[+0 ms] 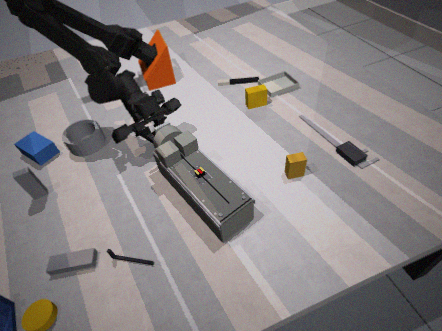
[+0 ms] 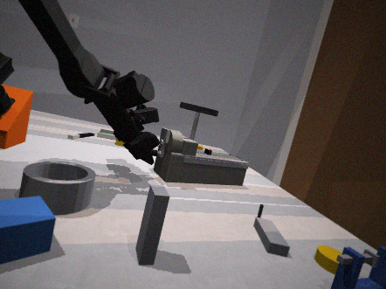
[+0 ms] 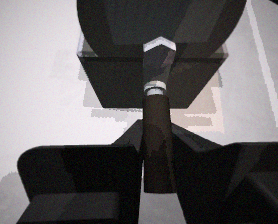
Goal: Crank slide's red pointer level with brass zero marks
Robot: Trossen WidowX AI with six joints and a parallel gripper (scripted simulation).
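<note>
The dark crank handle is 2 cm behind my gripper tip, 1 cm to the right of it and 3 cm above it. From my gripper tip the other things lie so: black hex key: 26 cm ahead, 12 cm to the right, 2 cm below; blue block: 14 cm behind, 35 cm to the right, 1 cm below; red pointer: 15 cm ahead, 7 cm to the left, 5 cm above.
</note>
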